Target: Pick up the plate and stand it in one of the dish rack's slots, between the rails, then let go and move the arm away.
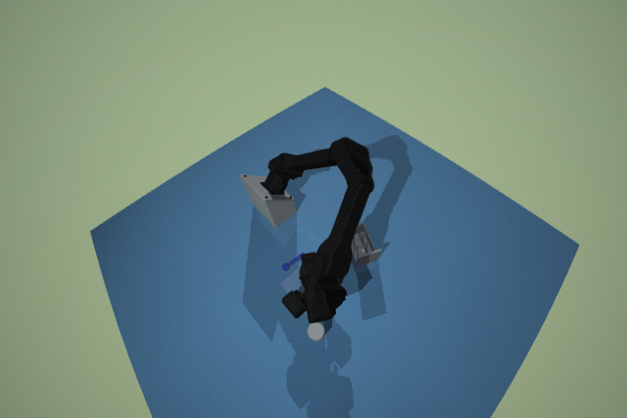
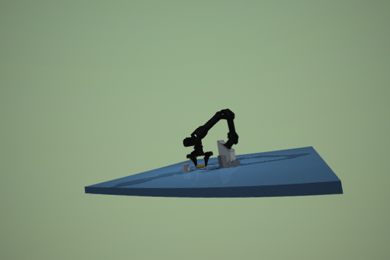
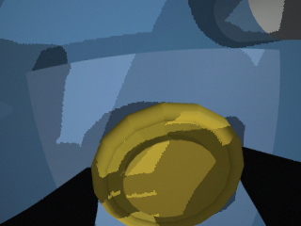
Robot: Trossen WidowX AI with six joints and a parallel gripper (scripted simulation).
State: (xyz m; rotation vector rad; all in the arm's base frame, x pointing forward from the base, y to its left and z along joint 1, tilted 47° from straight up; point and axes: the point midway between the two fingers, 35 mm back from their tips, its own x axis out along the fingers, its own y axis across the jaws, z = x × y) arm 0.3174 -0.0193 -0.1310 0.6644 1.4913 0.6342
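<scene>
The pale blue mat is 20 mm behind my gripper tip and 10 mm below it. Round my gripper tip: cylinder cup (80 mm ahead, 80 mm to the right, 20 mm above); yellow plate (10 mm above); blue spoon (120 mm behind, 10 mm below).
</scene>
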